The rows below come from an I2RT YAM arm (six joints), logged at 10 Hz.
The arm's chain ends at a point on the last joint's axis. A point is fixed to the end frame.
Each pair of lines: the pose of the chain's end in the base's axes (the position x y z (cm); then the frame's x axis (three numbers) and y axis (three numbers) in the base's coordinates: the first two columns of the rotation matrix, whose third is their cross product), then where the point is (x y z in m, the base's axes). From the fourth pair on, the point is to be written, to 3 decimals.
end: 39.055, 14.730, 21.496, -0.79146, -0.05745, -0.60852, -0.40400, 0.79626, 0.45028
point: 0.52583 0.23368 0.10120
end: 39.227, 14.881, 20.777, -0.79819, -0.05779, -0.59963, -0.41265, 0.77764, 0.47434
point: 0.52443 0.24038 0.09440
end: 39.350, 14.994, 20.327, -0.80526, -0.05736, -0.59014, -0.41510, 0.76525, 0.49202
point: 0.52313 0.24480 0.08969
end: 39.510, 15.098, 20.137, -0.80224, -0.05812, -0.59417, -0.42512, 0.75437, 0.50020
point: 0.524 0.249 0.090
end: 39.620, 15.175, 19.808, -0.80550, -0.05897, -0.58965, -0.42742, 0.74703, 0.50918
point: 0.524 0.251 0.086
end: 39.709, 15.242, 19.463, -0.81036, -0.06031, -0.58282, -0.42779, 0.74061, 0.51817
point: 0.523 0.254 0.082
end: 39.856, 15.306, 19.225, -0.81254, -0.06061, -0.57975, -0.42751, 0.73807, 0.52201
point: 0.524 0.255 0.080
